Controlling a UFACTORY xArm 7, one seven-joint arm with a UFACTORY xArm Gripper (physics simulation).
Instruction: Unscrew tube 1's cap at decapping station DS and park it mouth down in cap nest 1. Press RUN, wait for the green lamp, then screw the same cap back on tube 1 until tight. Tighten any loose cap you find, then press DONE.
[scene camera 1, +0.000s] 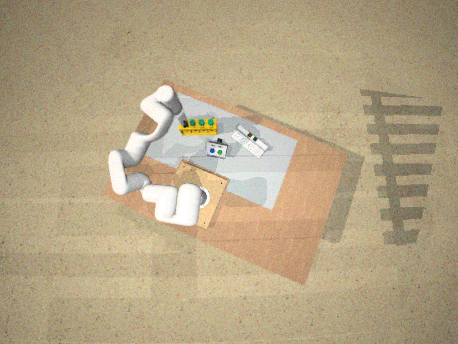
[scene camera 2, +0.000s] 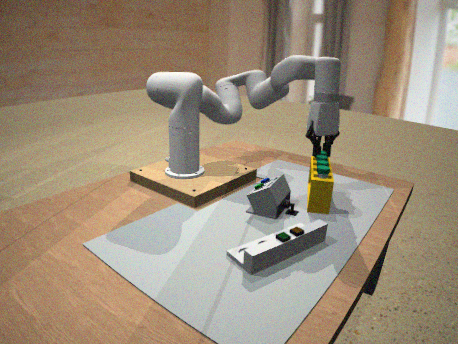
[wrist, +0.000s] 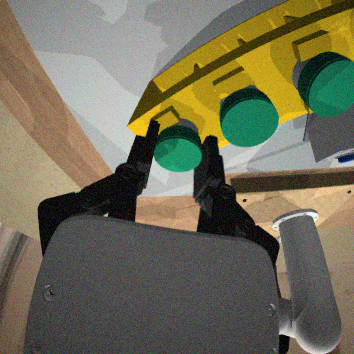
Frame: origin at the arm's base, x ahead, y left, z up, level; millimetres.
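Where they show: gripper, fingertip midpoint: (scene camera 1: 183, 123) (scene camera 2: 321, 156) (wrist: 178, 141); arm's base at its link origin: (scene camera 2: 184, 172) (wrist: 293, 218).
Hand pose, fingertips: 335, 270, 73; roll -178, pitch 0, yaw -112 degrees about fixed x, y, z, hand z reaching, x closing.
Things, the pixels of their centre, and the offset from my fingertips, as dx, dy, dz. "spot": a spot on its surface instead. Level surfaces: height alone.
- green cap at the middle of its body: (wrist: 177, 149) -1, +0, +9
- yellow rack at the middle of its body: (wrist: 258, 67) (scene camera 2: 319, 181) (scene camera 1: 198, 127) +36, -68, -54
- neighbouring cap at the middle of its body: (wrist: 247, 118) (scene camera 1: 192, 122) +24, -46, +9
- grey sloped box at the middle of its body: (scene camera 2: 269, 193) (scene camera 1: 217, 149) -32, -229, -64
- white block at the middle of its body: (scene camera 2: 279, 237) (scene camera 1: 249, 141) +104, -381, -79
- dark green square at a spot on its surface: (scene camera 2: 283, 236) spot: +130, -410, -52
- brown square at a spot on its surface: (scene camera 2: 296, 231) spot: +139, -374, -52
- small black fixture at a spot on its surface: (scene camera 2: 291, 206) (scene camera 1: 219, 140) spot: +31, -215, -87
- grey mat at its surface level: dz -105
My gripper (scene camera 1: 185, 124) (scene camera 2: 322, 153) (wrist: 178, 141) points down and is shut on the green cap (wrist: 178, 152) at the end of the yellow rack (scene camera 1: 200, 132) (scene camera 2: 319, 195) (wrist: 272, 75). The cap sits between the fingertips, over the end slot; its threads are hidden. Three more green caps, one of them the neighbouring cap (scene camera 1: 192, 122) (wrist: 249, 120), sit along the rack. A grey sloped box (scene camera 1: 216, 149) (scene camera 2: 270, 197) (wrist: 332, 135) has a blue and a green button. A white block (scene camera 1: 250, 142) (scene camera 2: 285, 250) carries round marks, a dark green square (scene camera 2: 283, 236) and a brown square (scene camera 2: 296, 231). No label is readable.
A small black fixture (scene camera 1: 219, 141) (scene camera 2: 291, 206) stands behind the grey box. The arm's wooden base board (scene camera 1: 217, 192) (scene camera 2: 225, 185) lies beside the grey mat (scene camera 1: 270, 175) (scene camera 2: 200, 280). The wooden table edge runs near the rack's gripped end.
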